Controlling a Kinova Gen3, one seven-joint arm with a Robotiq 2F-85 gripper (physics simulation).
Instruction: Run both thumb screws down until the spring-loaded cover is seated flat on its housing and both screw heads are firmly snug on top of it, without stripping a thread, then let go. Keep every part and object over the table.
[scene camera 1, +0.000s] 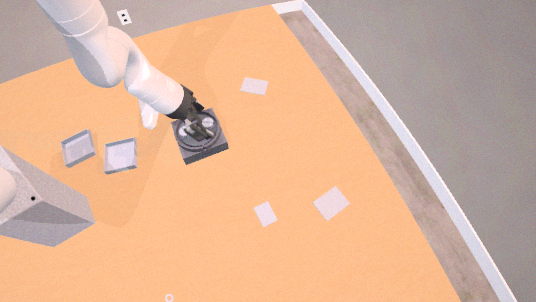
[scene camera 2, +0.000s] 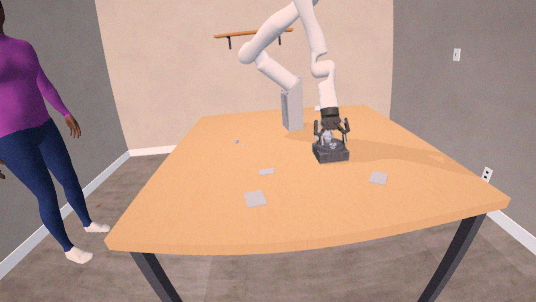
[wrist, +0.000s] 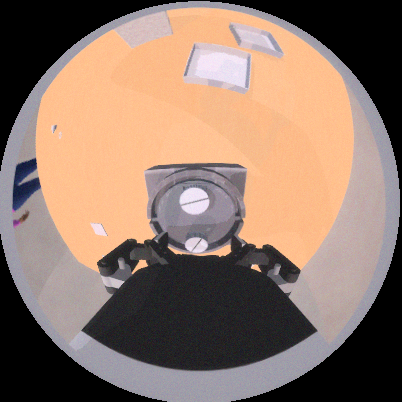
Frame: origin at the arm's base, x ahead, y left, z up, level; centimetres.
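Seen in the pictures: gripper, fingertip midpoint: (scene camera 1: 206, 122) (scene camera 2: 333, 144) (wrist: 199, 240); arm's base at its link origin: (scene camera 2: 291, 83).
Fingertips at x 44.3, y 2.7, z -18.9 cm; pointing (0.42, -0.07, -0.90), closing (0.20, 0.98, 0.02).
Pixels of each thing's top centre, then the offset from my fingertips to it. "spot": a spot on its surface instead.
- grey square housing at its top centre: (wrist: 195, 221) (scene camera 1: 196, 128) (scene camera 2: 330, 143) dz -0.5, dx -2.9, dy +0.0 cm
- round grey cover at its top centre: (wrist: 195, 219) (scene camera 1: 197, 129) (scene camera 2: 330, 144) dz -0.9, dx -2.9, dy +0.0 cm
- tray side at a spot on its surface: (wrist: 194, 201) (scene camera 1: 184, 130) spot: dz +0.5, dx -6.0, dy +0.5 cm
- screw at its top centre: (wrist: 195, 245) (scene camera 1: 207, 122) (scene camera 2: 332, 144) dz +0.5, dx +0.3, dy -0.5 cm
- small part at its top centre: (scene camera 2: 235, 139) dz -4.1, dx -32.7, dy -36.3 cm
The grey square housing (scene camera 1: 207, 154) (scene camera 2: 331, 156) (wrist: 154, 178) stands on the table, with a round grey cover (wrist: 172, 220) inside its ring. Two pale slotted thumb screws stand on the cover. The screw on the tray side (scene camera 1: 183, 131) (scene camera 2: 327, 136) (wrist: 194, 201) looks larger in the wrist view and higher in scene view 2. The other screw (scene camera 1: 207, 122) (scene camera 2: 333, 145) (wrist: 196, 244) looks lower. My gripper (scene camera 1: 201, 131) (scene camera 2: 333, 140) (wrist: 199, 240) is open and empty, fingers down, astride this second screw. Whether the cover touches the housing cannot be told.
Two shallow trays (scene camera 1: 120, 171) (scene camera 1: 81, 159) (wrist: 216, 85) lie between housing and robot pedestal (scene camera 1: 55, 215) (scene camera 2: 292, 111). Three flat pale plates (scene camera 1: 254, 86) (scene camera 1: 265, 214) (scene camera 1: 331, 203) lie on the table. A small ring and another small part (scene camera 2: 236, 141) lie farther off. A person stands beside the table.
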